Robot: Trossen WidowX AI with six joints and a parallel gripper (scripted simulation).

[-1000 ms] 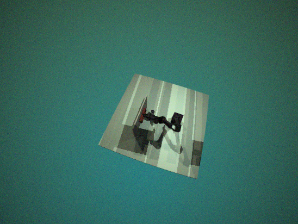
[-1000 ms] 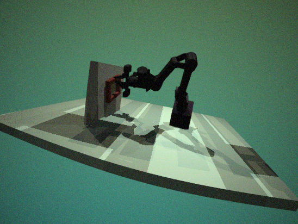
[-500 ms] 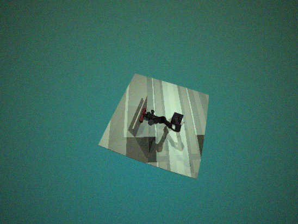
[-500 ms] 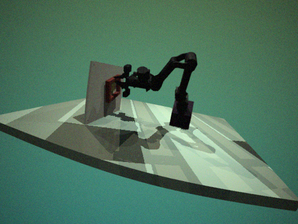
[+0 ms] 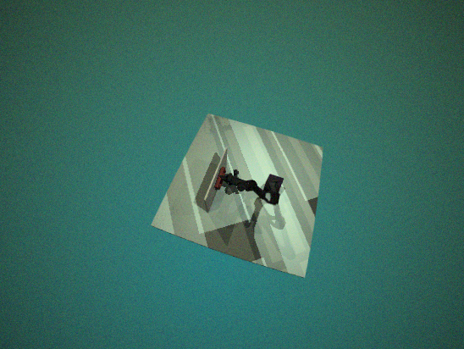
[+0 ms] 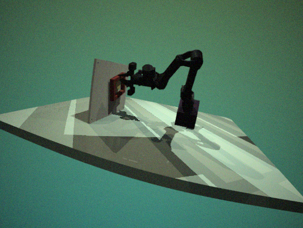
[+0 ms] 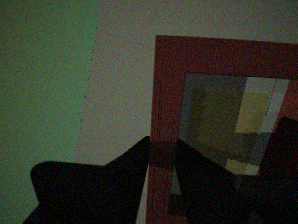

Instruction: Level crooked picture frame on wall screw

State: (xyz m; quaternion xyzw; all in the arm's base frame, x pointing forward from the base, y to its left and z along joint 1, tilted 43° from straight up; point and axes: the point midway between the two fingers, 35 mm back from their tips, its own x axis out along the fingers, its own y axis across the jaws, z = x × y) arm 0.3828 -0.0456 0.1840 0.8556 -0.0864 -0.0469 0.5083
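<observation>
The red picture frame is 1 cm to the right of my gripper tip and 5 cm below it. From my gripper tip the other things lie so: grey wall panel 2 cm ahead, 1 cm to the left, 8 cm below.
</observation>
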